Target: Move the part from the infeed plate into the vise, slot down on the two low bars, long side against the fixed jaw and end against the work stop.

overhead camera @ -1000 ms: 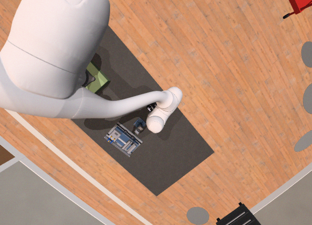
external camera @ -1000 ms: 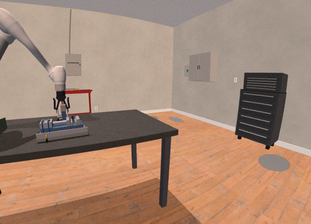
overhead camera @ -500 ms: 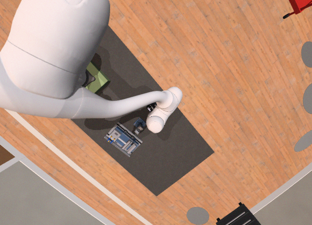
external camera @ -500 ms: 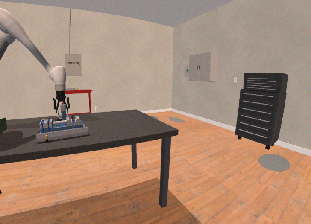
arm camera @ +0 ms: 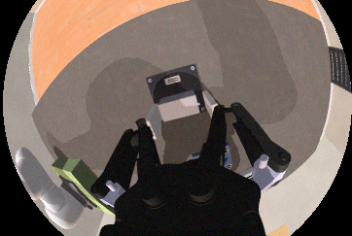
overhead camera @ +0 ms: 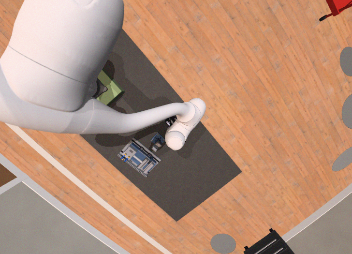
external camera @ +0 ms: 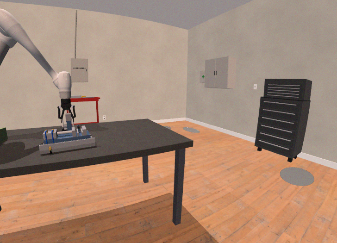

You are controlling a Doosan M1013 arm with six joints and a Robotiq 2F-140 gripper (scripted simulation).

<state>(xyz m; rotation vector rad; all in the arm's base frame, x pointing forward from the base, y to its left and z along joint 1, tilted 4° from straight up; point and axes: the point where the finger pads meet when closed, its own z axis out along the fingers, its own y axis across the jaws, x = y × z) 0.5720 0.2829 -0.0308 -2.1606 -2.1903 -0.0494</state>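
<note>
Now: the part 3 cm below my hand and 1 cm to the right of it. Also, from my hand: black infeed plate 5 cm below, 1 cm to the left.
</note>
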